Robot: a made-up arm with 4 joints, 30 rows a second.
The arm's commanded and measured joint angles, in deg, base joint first. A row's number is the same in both.
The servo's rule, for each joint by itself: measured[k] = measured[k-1] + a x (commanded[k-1-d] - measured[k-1]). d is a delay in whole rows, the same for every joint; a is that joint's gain. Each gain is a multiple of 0.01, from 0.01 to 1. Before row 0 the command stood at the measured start. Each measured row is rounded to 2 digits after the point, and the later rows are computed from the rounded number. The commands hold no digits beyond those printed.
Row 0, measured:
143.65 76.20 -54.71 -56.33
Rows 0 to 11, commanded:
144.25 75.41 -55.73 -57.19
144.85 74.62 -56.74 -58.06
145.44 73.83 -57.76 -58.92
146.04 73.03 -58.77 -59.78
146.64 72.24 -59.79 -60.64
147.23 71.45 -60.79 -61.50
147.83 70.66 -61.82 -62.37
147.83 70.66 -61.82 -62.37
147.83 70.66 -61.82 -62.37
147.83 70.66 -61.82 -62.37
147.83 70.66 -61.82 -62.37
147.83 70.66 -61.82 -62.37
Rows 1 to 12, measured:
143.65 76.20 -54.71 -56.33
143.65 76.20 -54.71 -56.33
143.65 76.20 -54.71 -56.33
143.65 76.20 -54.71 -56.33
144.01 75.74 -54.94 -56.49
144.51 75.09 -55.35 -56.79
145.07 74.36 -55.90 -57.19
145.65 73.59 -56.56 -57.68
146.24 72.81 -57.30 -58.24
146.83 72.02 -58.10 -58.86
147.43 71.23 -58.96 -59.53
147.67 70.90 -59.62 -60.07
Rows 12 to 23, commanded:
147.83 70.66 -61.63 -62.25
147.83 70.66 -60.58 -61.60
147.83 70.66 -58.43 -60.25
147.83 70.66 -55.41 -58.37
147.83 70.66 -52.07 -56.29
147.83 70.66 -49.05 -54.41
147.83 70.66 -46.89 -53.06
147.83 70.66 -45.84 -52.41
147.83 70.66 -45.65 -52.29
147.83 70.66 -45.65 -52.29
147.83 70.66 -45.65 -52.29
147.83 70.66 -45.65 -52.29
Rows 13 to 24, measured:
147.77 70.76 -60.13 -60.51
147.81 70.70 -60.52 -60.86
147.82 70.68 -60.82 -61.15
147.83 70.67 -61.05 -61.38
147.83 70.66 -61.18 -61.55
147.83 70.66 -61.04 -61.56
147.83 70.66 -60.44 -61.31
147.83 70.66 -59.28 -60.75
147.83 70.66 -57.62 -59.90
147.83 70.66 -55.65 -58.86
147.83 70.66 -53.64 -57.76
147.83 70.66 -51.85 -56.74

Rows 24 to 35, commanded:
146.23 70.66 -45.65 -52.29
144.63 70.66 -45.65 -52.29
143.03 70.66 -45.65 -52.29
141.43 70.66 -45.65 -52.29
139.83 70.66 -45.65 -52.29
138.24 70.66 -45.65 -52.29
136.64 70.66 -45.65 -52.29
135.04 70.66 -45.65 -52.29
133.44 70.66 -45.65 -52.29
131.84 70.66 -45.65 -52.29
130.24 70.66 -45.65 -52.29
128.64 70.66 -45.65 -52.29
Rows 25 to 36, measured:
147.83 70.66 -50.42 -55.89
147.83 70.66 -49.32 -55.21
147.83 70.66 -48.48 -54.66
147.83 70.66 -47.83 -54.21
146.87 70.66 -47.33 -53.85
145.53 70.66 -46.94 -53.55
144.03 70.66 -46.64 -53.31
142.47 70.66 -46.41 -53.12
140.89 70.66 -46.24 -52.96
139.30 70.66 -46.10 -52.83
137.70 70.66 -46.00 -52.73
136.10 70.66 -45.92 -52.65

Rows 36 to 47, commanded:
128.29 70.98 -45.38 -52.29
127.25 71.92 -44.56 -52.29
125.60 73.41 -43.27 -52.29
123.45 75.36 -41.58 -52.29
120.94 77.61 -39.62 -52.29
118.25 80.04 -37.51 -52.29
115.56 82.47 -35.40 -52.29
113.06 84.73 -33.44 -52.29
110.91 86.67 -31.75 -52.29
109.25 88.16 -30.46 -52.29
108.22 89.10 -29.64 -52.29
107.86 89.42 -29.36 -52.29
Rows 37 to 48, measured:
134.50 70.66 -45.86 -52.58
132.90 70.66 -45.81 -52.52
131.30 70.66 -45.77 -52.48
129.70 70.66 -45.74 -52.44
128.85 70.85 -45.66 -52.41
127.89 71.47 -45.41 -52.39
126.52 72.60 -44.92 -52.37
124.68 74.20 -44.15 -52.35
122.44 76.18 -43.11 -52.34
119.93 78.42 -41.82 -52.33
117.31 80.77 -40.34 -52.32
114.76 83.07 -38.75 -52.31

